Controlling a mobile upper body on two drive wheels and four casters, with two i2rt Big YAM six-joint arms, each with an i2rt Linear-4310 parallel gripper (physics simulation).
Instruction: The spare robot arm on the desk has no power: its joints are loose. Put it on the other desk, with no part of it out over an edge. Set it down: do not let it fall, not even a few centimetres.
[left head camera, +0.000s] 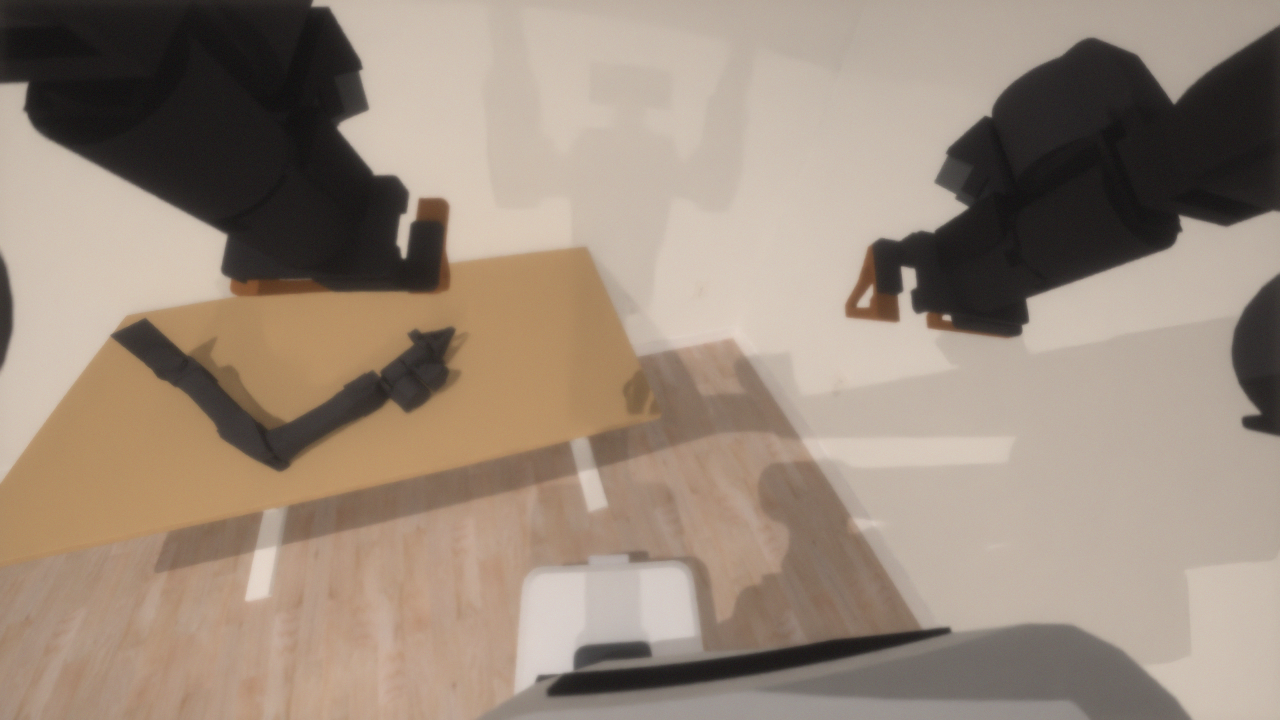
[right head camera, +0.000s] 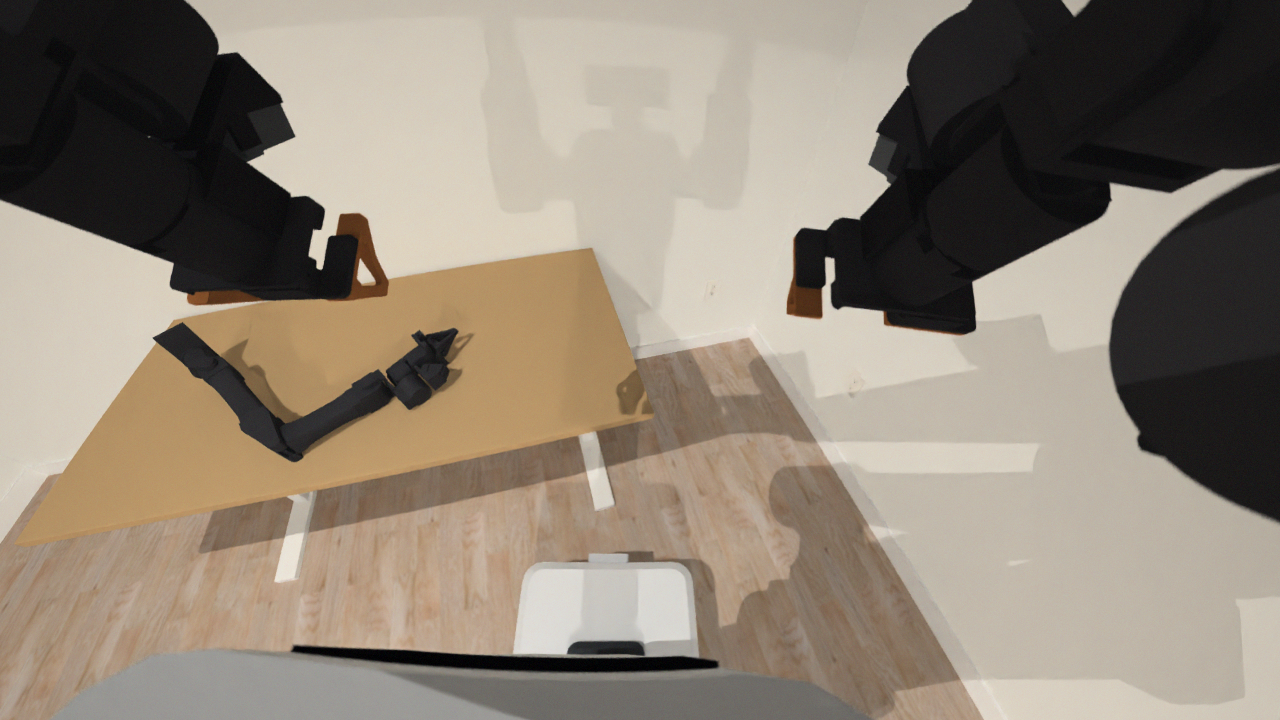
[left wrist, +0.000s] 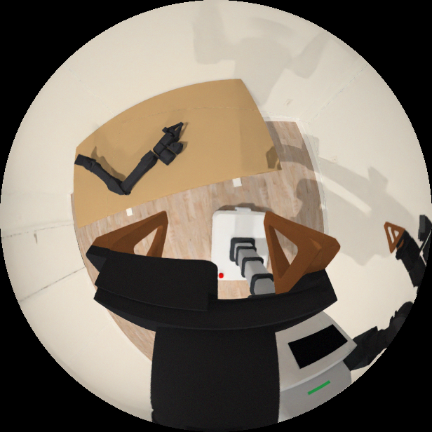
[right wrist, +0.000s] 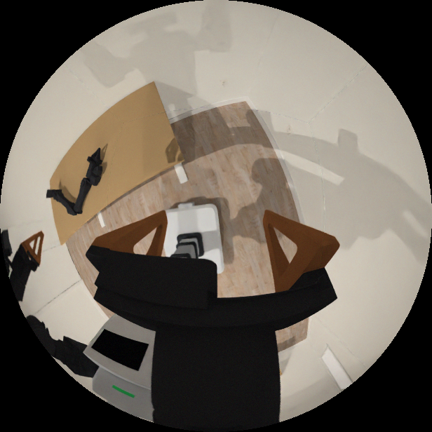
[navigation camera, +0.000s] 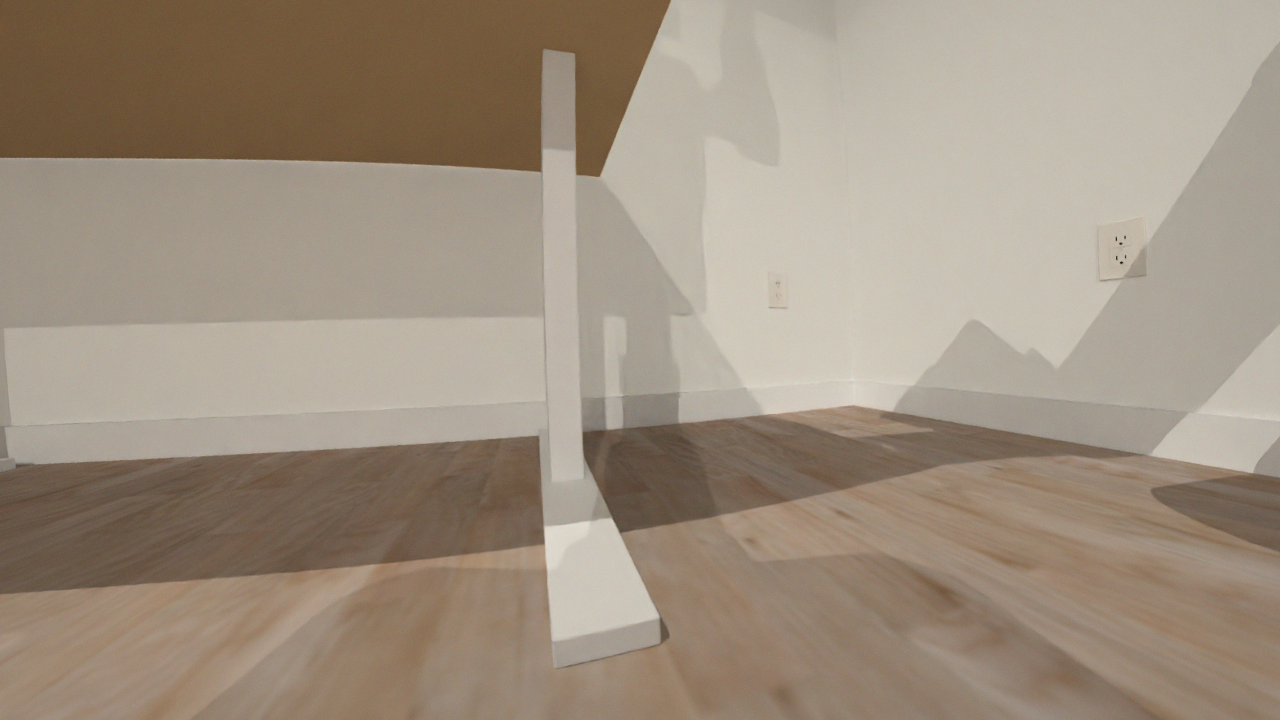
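The spare arm (left head camera: 331, 417) (right head camera: 340, 419) (left wrist: 139, 173) (right wrist: 83, 192) is black and lies bent in a V on the tan desk (left head camera: 537, 358) (right head camera: 537, 358) (left wrist: 220, 135) (right wrist: 135, 130). Its flat base end is near the desk's left end; its gripper end lies near the middle. The V's elbow points toward the near edge. My left gripper (left head camera: 353, 288) (right head camera: 295, 298) (left wrist: 215, 216) is open and empty, in the air apart from the spare arm. My right gripper (left head camera: 914, 322) (right head camera: 854, 322) (right wrist: 214, 215) is open and empty, in the air right of the desk. The other desk cannot be made out.
My white wheeled base (left head camera: 554, 617) (right head camera: 550, 608) stands on the wood floor, a short way from the desk's near edge. A white desk leg (navigation camera: 562, 313) with a long foot (navigation camera: 595, 586) stands ahead. Walls (navigation camera: 984, 179) rise behind the desk and at the right.
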